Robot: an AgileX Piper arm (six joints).
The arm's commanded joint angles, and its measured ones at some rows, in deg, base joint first. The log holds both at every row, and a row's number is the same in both.
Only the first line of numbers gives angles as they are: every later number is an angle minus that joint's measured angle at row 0.
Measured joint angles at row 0: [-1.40, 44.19, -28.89, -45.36, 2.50, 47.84]
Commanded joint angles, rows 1 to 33: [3.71, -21.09, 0.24, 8.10, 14.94, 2.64]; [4.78, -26.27, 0.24, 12.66, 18.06, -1.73]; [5.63, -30.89, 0.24, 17.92, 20.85, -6.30]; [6.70, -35.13, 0.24, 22.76, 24.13, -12.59]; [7.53, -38.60, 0.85, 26.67, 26.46, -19.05]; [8.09, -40.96, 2.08, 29.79, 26.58, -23.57]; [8.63, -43.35, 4.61, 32.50, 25.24, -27.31]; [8.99, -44.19, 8.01, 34.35, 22.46, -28.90]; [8.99, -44.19, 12.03, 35.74, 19.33, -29.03]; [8.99, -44.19, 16.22, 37.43, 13.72, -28.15]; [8.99, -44.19, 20.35, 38.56, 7.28, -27.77]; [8.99, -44.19, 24.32, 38.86, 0.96, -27.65]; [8.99, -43.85, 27.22, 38.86, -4.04, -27.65]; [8.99, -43.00, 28.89, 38.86, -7.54, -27.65]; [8.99, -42.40, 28.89, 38.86, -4.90, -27.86]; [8.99, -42.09, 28.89, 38.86, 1.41, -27.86]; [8.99, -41.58, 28.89, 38.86, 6.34, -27.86]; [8.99, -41.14, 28.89, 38.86, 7.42, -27.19]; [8.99, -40.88, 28.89, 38.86, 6.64, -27.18]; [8.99, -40.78, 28.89, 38.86, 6.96, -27.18]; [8.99, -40.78, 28.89, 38.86, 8.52, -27.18]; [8.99, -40.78, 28.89, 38.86, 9.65, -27.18]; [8.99, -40.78, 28.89, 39.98, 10.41, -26.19]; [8.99, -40.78, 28.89, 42.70, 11.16, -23.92]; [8.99, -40.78, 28.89, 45.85, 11.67, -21.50]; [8.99, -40.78, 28.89, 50.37, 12.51, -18.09]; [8.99, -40.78, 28.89, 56.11, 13.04, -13.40]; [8.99, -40.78, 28.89, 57.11, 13.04, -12.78]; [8.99, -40.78, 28.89, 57.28, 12.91, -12.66]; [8.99, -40.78, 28.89, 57.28, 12.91, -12.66]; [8.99, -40.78, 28.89, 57.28, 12.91, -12.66]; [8.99, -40.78, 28.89, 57.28, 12.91, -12.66]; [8.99, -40.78, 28.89, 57.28, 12.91, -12.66]
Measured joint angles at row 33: [8.81, -41.10, 28.90, 56.93, 12.96, -12.94]
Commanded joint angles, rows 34 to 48: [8.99, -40.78, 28.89, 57.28, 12.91, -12.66]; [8.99, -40.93, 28.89, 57.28, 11.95, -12.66]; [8.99, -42.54, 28.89, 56.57, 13.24, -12.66]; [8.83, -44.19, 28.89, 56.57, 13.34, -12.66]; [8.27, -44.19, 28.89, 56.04, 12.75, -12.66]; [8.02, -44.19, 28.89, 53.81, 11.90, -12.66]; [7.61, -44.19, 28.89, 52.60, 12.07, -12.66]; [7.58, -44.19, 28.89, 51.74, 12.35, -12.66]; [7.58, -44.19, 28.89, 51.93, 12.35, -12.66]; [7.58, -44.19, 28.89, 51.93, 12.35, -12.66]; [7.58, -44.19, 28.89, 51.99, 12.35, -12.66]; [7.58, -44.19, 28.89, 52.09, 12.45, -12.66]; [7.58, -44.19, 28.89, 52.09, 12.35, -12.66]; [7.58, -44.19, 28.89, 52.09, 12.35, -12.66]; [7.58, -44.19, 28.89, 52.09, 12.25, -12.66]
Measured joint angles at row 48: [7.80, -43.88, 28.90, 52.93, 12.70, -12.58]
